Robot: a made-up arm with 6 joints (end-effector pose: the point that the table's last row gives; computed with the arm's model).
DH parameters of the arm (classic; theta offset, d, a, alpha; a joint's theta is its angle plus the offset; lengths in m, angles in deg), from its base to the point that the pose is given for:
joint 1: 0 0.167 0 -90
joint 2: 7.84 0 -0.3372 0
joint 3: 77.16 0 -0.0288 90
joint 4: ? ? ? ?
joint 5: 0 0 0.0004 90
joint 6: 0 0.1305 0 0
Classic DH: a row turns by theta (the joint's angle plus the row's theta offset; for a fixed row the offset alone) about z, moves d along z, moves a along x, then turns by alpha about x.
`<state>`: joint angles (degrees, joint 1 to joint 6).
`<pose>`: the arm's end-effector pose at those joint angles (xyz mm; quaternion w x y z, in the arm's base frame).
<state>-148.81 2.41 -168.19 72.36 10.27 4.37</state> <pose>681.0 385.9 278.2 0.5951 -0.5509 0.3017 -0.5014</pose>
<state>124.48 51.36 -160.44 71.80 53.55 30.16</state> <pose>106.1 -331.0 825.2 0.2738 0.4010 0.1294 -0.8646</pose>
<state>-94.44 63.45 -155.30 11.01 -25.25 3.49</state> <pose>8.3 243.6 916.2 0.7383 -0.1975 -0.1922 -0.6156</pose>
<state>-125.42 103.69 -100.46 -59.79 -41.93 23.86</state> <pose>-253.7 -486.3 566.2 0.3413 0.2089 0.5261 -0.7503</pose>
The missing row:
joint 4: 0 0.3247 0 -90
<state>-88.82 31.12 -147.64 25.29 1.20 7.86</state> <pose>-9.4 522.2 753.5 0.8527 -0.2316 -0.1235 -0.4516</pose>
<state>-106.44 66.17 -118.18 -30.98 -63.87 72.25</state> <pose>55.7 -23.9 882.3 0.8358 -0.2588 0.1969 -0.4424</pose>
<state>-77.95 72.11 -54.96 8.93 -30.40 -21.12</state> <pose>71.1 -382.1 498.6 0.5481 0.3407 0.4799 -0.5943</pose>
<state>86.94 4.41 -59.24 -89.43 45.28 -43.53</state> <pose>85.2 -149.2 612.4 0.7802 -0.3561 0.2661 -0.4402</pose>
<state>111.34 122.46 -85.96 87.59 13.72 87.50</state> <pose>-253.8 563.6 211.8 0.4474 -0.4092 -0.7685 -0.2045</pose>
